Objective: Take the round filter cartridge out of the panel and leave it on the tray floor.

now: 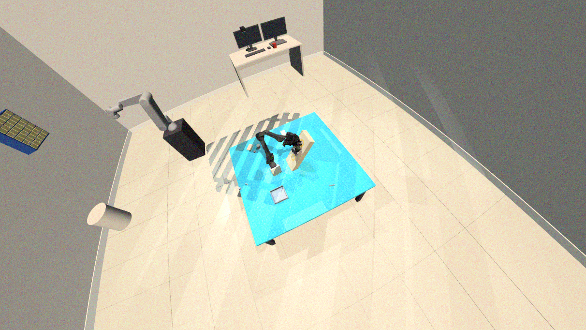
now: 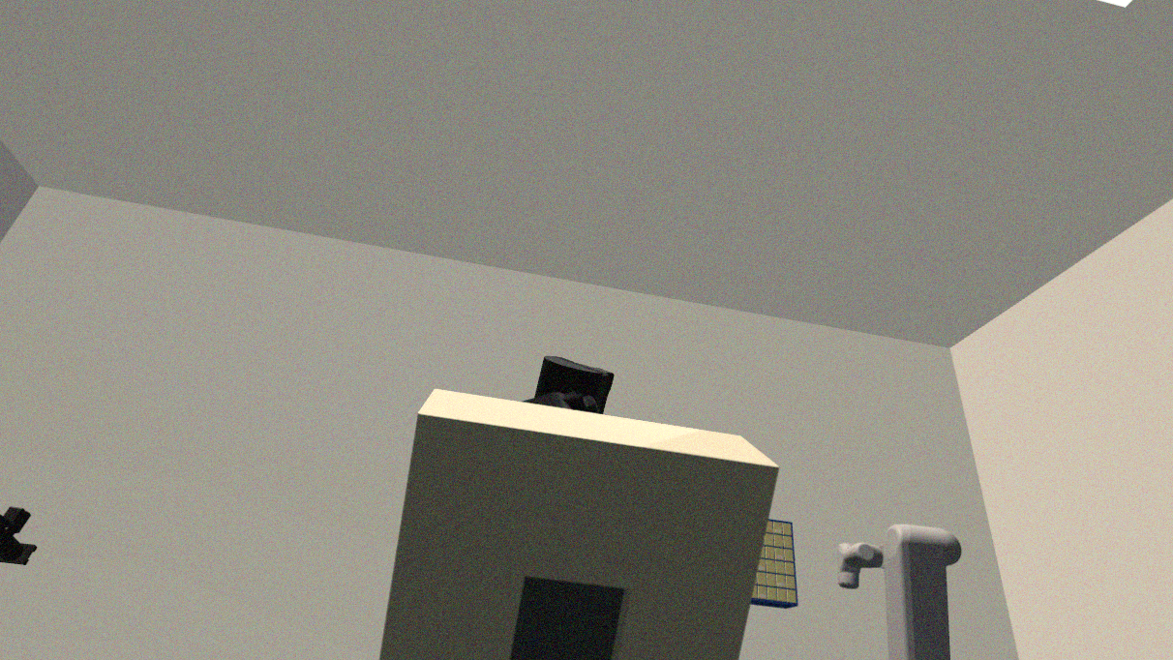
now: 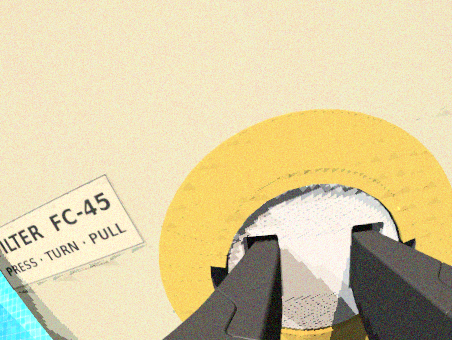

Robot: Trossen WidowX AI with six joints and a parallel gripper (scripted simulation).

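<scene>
My gripper tip is now 41 cm past the grey tray, 31 cm to the left of it and 27 cm above it. From my gripper tip the other things lie so: white round filter cartridge (1 cm ahead, 1 cm below).
</scene>
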